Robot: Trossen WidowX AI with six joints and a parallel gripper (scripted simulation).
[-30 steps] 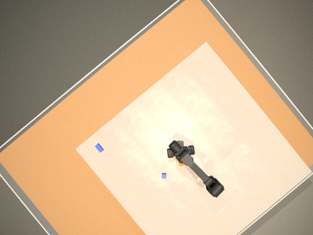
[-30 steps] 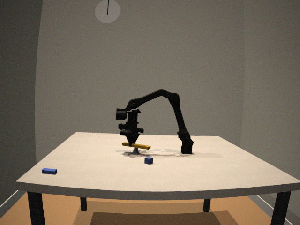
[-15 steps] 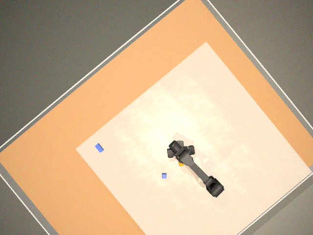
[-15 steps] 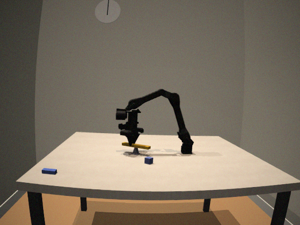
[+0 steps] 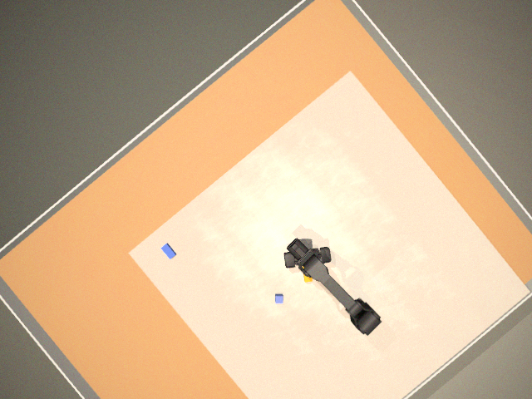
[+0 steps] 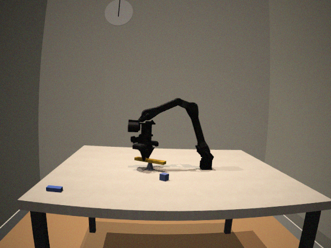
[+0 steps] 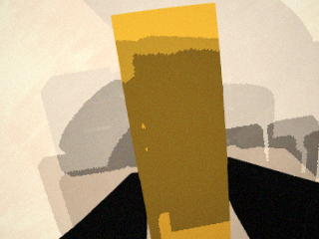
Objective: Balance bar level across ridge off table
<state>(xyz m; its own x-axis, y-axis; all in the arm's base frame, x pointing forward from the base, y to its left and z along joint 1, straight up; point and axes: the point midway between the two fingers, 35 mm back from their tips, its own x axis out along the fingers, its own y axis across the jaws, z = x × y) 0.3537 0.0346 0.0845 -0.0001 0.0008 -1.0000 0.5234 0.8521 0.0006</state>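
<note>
Right now my gripper tip is 20 mm past the yellow bar and 20 mm to the right of it. From my gripper tip the other things lie so: flat blue block 390 mm ahead, 470 mm to the left, 40 mm below; then blue cube 90 mm behind, 220 mm to the left, 30 mm below.
</note>
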